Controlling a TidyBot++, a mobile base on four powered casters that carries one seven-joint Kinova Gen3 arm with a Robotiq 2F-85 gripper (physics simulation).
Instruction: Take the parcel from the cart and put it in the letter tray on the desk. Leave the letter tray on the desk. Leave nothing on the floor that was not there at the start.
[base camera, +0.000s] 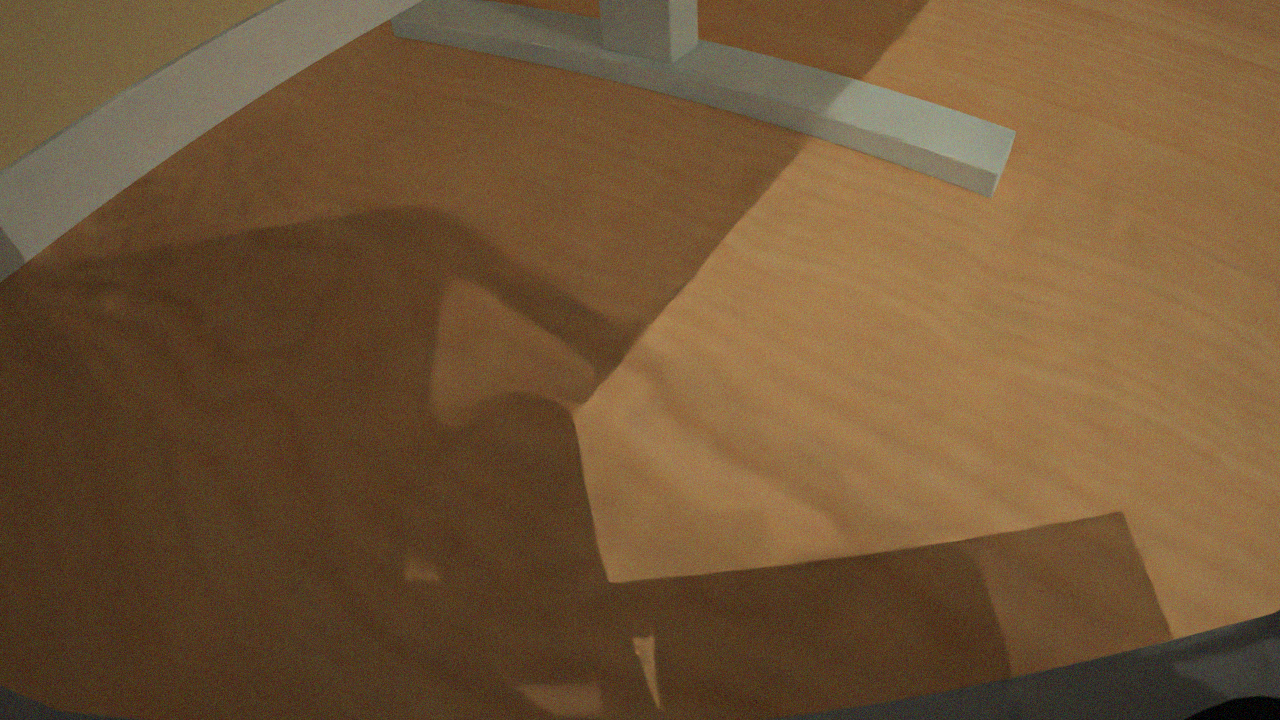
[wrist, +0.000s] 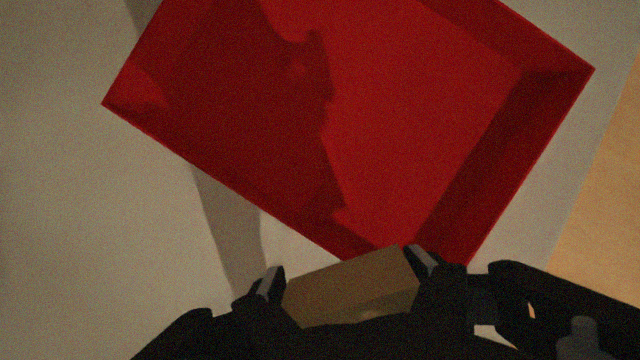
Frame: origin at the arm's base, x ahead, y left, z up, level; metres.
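Seen in the pictures: gripper, fingertip midpoint: (wrist: 345, 274).
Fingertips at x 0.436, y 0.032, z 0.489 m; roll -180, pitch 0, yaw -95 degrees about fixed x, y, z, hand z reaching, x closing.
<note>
Offsets run from my fingertips to a thing's top centre. "*": to the spot under its first point. Level surfaces: height alone.
My gripper (wrist: 345, 274) is shut on the parcel @(* dx +0.006, dy -0.002, dz +0.032 m) (wrist: 352, 287), a brown box, at the bottom of the wrist view. The red letter tray @(dx +0.117, dy -0.039, dz -0.103 m) (wrist: 415, 120) lies on the pale desk top @(dz -0.166 m) (wrist: 75, 225), and its near corner shows just behind the parcel. In this view the parcel overlaps that corner; its height above the desk is hard to tell. The tray's inside shows no objects, and a shadow falls over its left part. The cart does not show in either view, and the gripper does not show in the base view.
In the base camera view, a pale desk foot (base camera: 760, 89) with an upright post (base camera: 648, 26) stands on the wooden floor @(dz -0.886 m) (base camera: 939, 358). A pale baseboard (base camera: 179, 107) runs along the wall at the upper left. The desk's edge shows at the right in the wrist view.
</note>
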